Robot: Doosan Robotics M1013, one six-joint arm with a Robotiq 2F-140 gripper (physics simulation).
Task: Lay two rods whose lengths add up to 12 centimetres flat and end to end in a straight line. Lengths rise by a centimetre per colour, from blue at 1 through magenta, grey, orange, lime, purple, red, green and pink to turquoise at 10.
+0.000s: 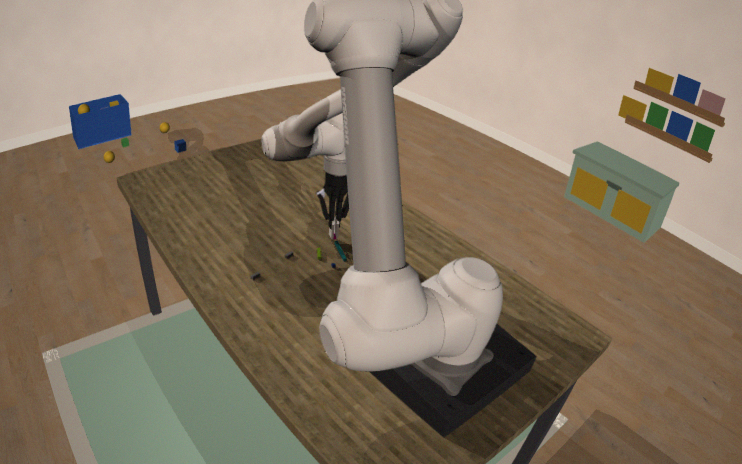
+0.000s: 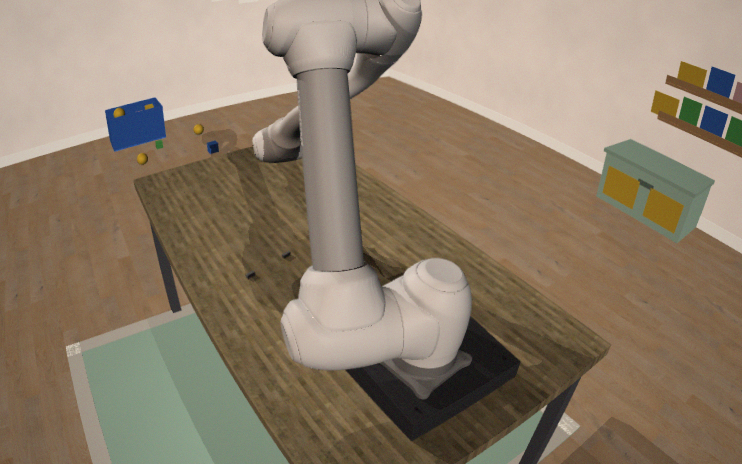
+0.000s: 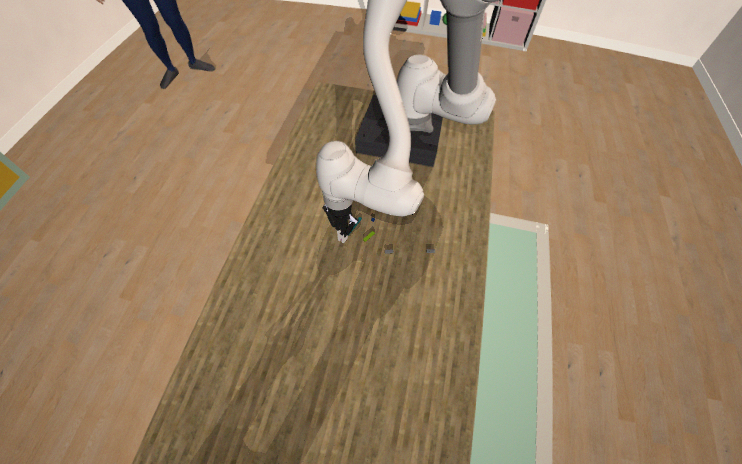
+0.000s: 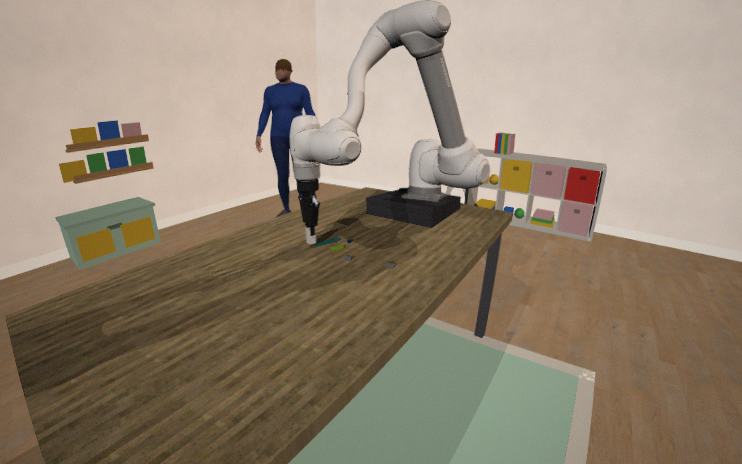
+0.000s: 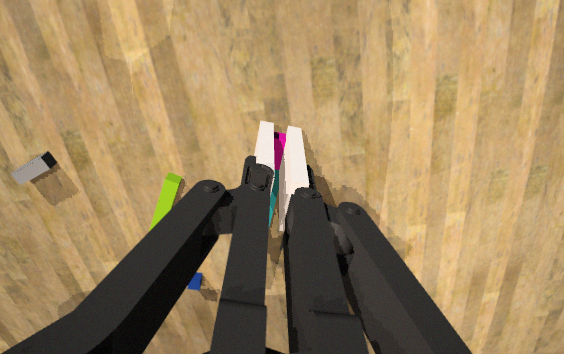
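Seen in the pictures: gripper, fingertip midpoint: (image 1: 333,236) (image 3: 342,239) (image 4: 311,242) (image 5: 276,145); arm's base at its link origin: (image 1: 445,356) (image 2: 421,358) (image 3: 411,118) (image 4: 424,197).
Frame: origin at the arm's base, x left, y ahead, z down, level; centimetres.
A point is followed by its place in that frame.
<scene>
My gripper (image 1: 332,235) {x -23.3, y 60.1, z 5.4 cm} (image 3: 342,239) {x -23.3, y 60.1, z 5.4 cm} (image 4: 311,240) {x -23.3, y 60.1, z 5.4 cm} (image 5: 276,145) {x -23.3, y 60.1, z 5.4 cm} is shut on the magenta rod (image 1: 334,237) {x -22.6, y 59.0, z 5.1 cm} (image 5: 279,150) {x -23.5, y 60.0, z 4.8 cm}, low at the table. The turquoise rod (image 1: 340,251) {x -19.9, y 53.6, z 6.5 cm} (image 3: 357,222) {x -18.9, y 52.0, z 6.2 cm} (image 4: 328,241) {x -19.9, y 54.0, z 6.5 cm} (image 5: 273,200) {x -21.8, y 55.9, z 6.2 cm} lies flat, running from the magenta rod's end towards the robot base, roughly in line with it. The fingers hide part of both rods, so I cannot tell whether the ends touch. The lime rod (image 1: 319,253) {x -13.9, y 56.9, z 6.2 cm} (image 3: 369,235) {x -14.0, y 57.3, z 6.2 cm} (image 4: 337,247) {x -13.8, y 57.5, z 6.4 cm} (image 5: 166,200) {x -14.8, y 58.1, z 6.2 cm} and the short blue rod (image 1: 333,265) {x -12.9, y 49.8, z 6.5 cm} (image 3: 373,219) {x -13.1, y 50.1, z 6.4 cm} (image 4: 349,240) {x -13.0, y 50.2, z 6.3 cm} (image 5: 195,282) {x -13.5, y 50.3, z 6.2 cm} lie beside them.
Two small grey pieces lie on the wooden table (image 1: 229,229) {x -0.9, y 88.1, z 7.2 cm} (image 3: 306,339) {x -30.7, y 96.2, z 7.2 cm}: one grey piece (image 1: 289,254) {x -6.4, y 62.7, z 6.4 cm} (image 3: 389,249) {x -6.4, y 62.9, z 6.1 cm} (image 5: 30,169) {x -6.6, y 63.1, z 6.2 cm} beyond the lime rod, the other grey piece (image 1: 255,276) {x 8.7, y 61.0, z 6.5 cm} (image 3: 430,249) {x 8.2, y 61.2, z 6.2 cm} (image 4: 390,265) {x 8.7, y 62.0, z 6.6 cm} farther off. The arm's black base (image 4: 402,210) {x -4.0, y 18.8, z 2.1 cm} stands at the table's end.
</scene>
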